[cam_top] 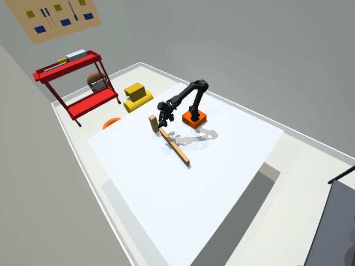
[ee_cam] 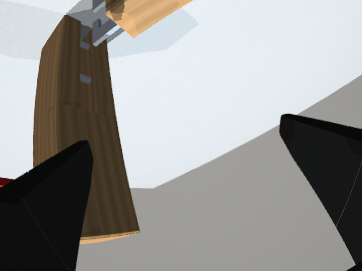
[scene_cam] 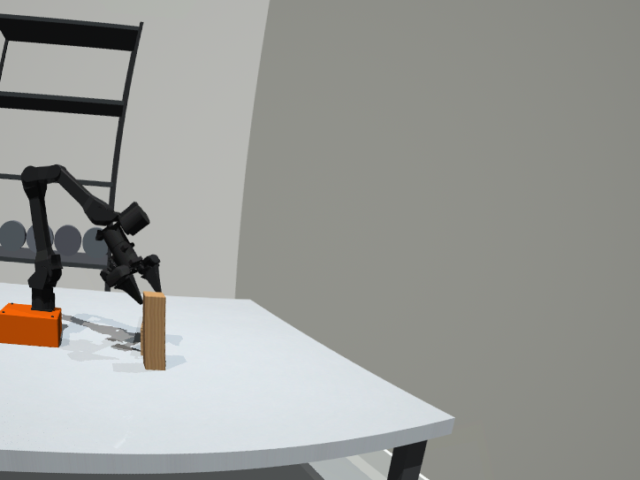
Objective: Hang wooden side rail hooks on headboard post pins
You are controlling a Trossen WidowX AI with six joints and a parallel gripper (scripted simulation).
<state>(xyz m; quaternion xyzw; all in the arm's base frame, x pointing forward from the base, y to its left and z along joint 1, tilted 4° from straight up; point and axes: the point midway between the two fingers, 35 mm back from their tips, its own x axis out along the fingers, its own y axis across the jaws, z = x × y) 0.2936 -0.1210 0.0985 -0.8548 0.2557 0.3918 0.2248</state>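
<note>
Right now my gripper tip is 90 mm to the left of the wooden headboard post and 70 mm above it.
</note>
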